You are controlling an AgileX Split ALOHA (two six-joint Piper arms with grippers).
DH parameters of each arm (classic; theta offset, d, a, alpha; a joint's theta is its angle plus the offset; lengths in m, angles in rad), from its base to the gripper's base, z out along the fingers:
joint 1: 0 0.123 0 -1.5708
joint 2: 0.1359 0 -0.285 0
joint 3: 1.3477 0 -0.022 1.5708
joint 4: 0 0.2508 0 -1.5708
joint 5: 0 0 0.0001 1.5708
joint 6: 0 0.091 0 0
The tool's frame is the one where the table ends.
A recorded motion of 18 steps. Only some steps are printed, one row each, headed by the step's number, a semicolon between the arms.
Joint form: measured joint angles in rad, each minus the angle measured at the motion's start. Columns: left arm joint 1, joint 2, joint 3, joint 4, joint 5, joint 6; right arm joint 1, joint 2, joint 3, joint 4, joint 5, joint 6.
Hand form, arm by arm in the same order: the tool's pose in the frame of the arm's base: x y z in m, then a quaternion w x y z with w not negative. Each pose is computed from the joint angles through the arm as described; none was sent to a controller.
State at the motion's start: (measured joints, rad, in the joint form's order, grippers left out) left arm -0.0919 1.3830 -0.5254 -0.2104 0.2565 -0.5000; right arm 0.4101 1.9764 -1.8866 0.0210 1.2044 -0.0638
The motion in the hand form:
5: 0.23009 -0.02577 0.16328 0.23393 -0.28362 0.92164 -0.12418; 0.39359 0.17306 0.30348 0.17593 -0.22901 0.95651 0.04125
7: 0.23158 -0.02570 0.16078 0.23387 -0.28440 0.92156 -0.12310; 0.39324 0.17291 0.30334 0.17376 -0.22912 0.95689 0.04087
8: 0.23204 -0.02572 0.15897 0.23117 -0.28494 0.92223 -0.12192; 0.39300 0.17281 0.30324 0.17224 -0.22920 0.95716 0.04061
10: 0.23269 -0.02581 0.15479 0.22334 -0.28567 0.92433 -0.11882; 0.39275 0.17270 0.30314 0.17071 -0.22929 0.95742 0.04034
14: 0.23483 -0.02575 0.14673 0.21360 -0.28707 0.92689 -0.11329; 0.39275 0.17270 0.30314 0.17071 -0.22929 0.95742 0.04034
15: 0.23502 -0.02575 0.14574 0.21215 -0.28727 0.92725 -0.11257; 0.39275 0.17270 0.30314 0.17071 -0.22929 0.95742 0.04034
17: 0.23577 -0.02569 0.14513 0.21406 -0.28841 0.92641 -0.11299; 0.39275 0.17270 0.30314 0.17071 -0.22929 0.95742 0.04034
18: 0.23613 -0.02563 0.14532 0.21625 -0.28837 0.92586 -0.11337; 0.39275 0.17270 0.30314 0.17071 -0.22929 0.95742 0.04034
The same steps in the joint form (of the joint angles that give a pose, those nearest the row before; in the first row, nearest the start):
5: 0.0000 0.0392 0.0000 -0.0073 -0.0240 0.0095; 0.0000 0.0000 0.0000 0.0000 0.0010 0.0000
7: 0.0000 0.0524 0.0000 -0.0089 -0.0364 0.0106; 0.0000 0.0000 0.0000 0.0000 0.0055 0.0000
8: 0.0000 0.0605 0.0000 -0.0098 -0.0385 0.0112; 0.0000 0.0000 0.0000 0.0000 0.0086 0.0000
10: 0.0000 0.0785 0.0000 -0.0117 -0.0390 0.0133; 0.0000 0.0000 0.0000 0.0000 0.0118 0.0000
14: 0.0000 0.1153 0.0000 -0.0126 -0.0530 0.0149; 0.0000 0.0000 0.0000 0.0000 0.0118 0.0000
15: 0.0000 0.1197 0.0000 -0.0126 -0.0541 0.0148; 0.0000 0.0000 0.0000 0.0000 0.0118 0.0000
17: 0.0000 0.1237 0.0000 -0.0149 -0.0622 0.0150; 0.0000 0.0000 0.0000 0.0000 0.0118 0.0000
18: 0.0000 0.1237 0.0000 -0.0147 -0.0668 0.0149; 0.0000 0.0000 0.0000 0.0000 0.0118 0.0000

